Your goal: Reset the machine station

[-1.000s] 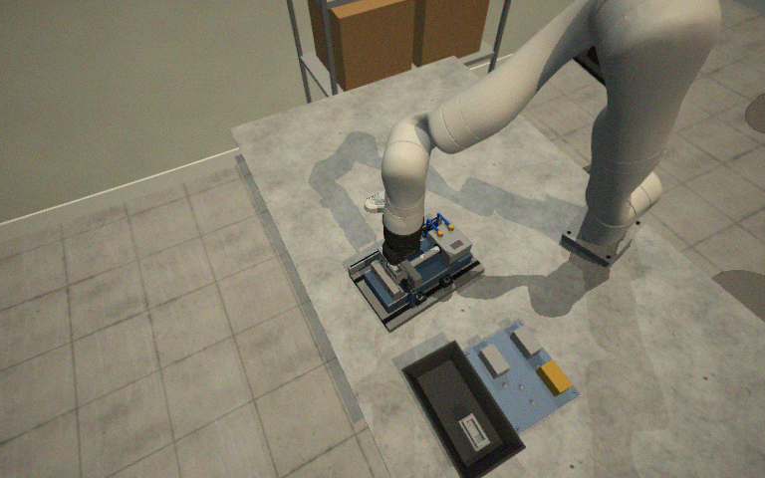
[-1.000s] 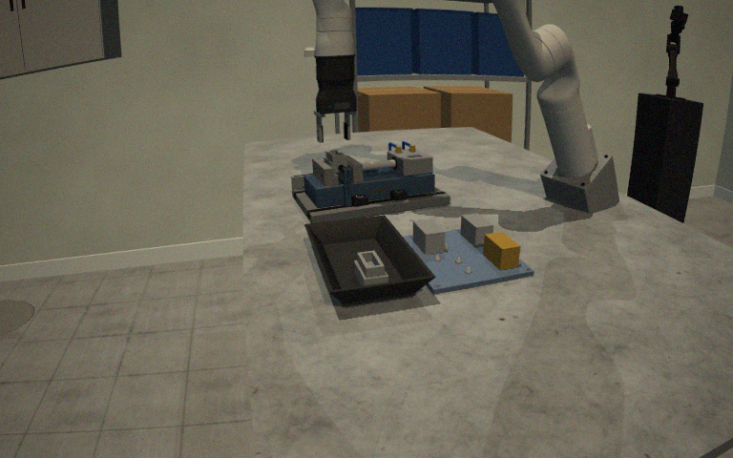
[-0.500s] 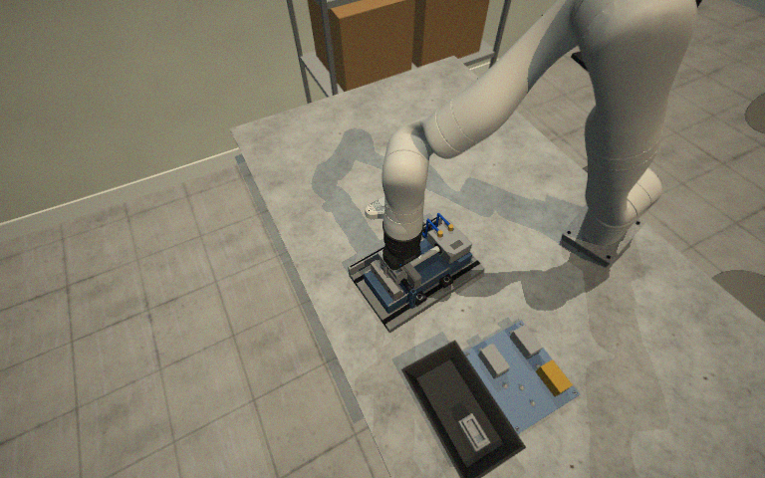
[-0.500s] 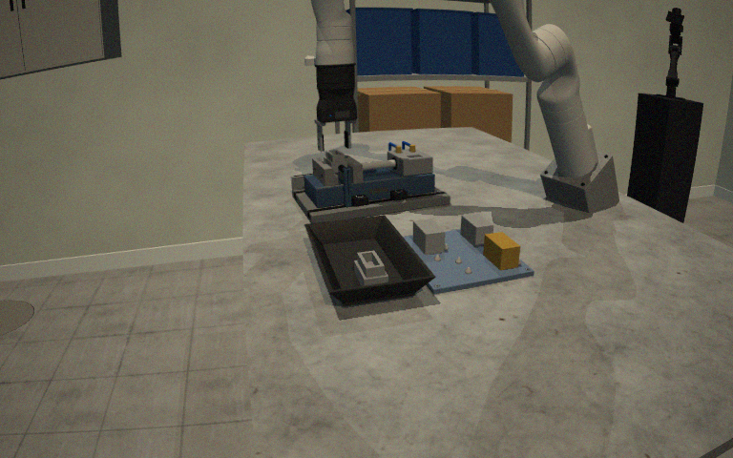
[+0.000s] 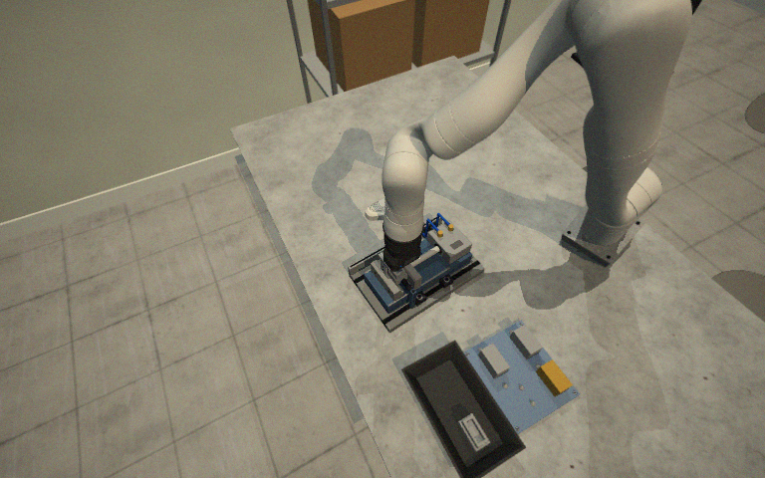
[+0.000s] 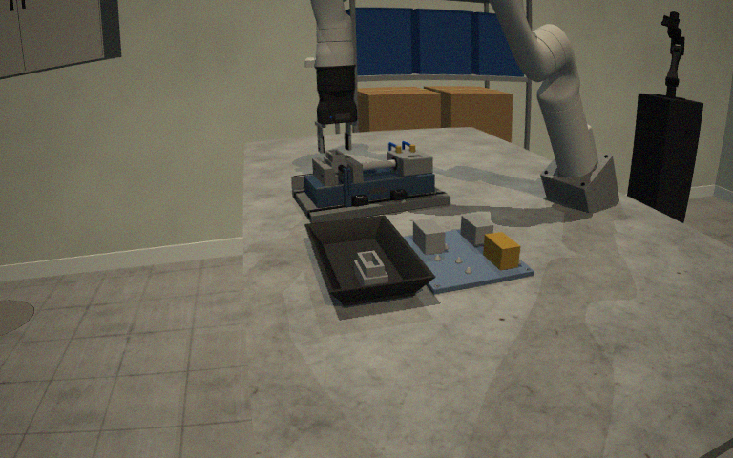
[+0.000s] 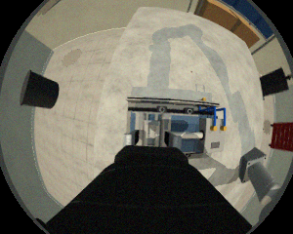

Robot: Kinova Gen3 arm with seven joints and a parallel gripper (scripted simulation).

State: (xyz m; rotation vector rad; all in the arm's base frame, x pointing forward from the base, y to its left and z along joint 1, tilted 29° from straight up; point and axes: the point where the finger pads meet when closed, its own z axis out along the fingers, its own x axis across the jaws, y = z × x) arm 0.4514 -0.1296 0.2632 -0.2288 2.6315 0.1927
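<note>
The fixed jaw lies 3 cm ahead of my hand, 1 cm to the left of it and 6 cm below it. The rest, counted from my hand: gray blank 13 cm behind, 26 cm to the left, 11 cm below; then vise 7 cm behind, 1 cm to the right, 10 cm below; then infeed plate 18 cm behind, 30 cm to the left, 13 cm below.
</note>
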